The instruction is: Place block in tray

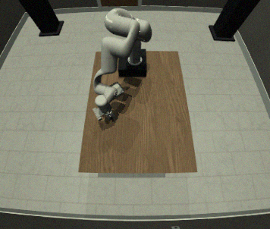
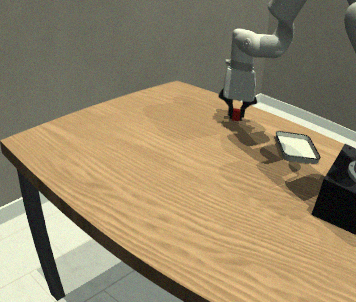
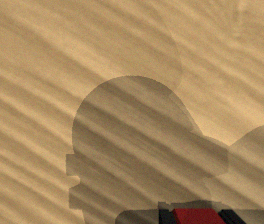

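My hand is 240 mm past the white tray and 30 mm above it. Round my hand: small red block: 10 mm below.
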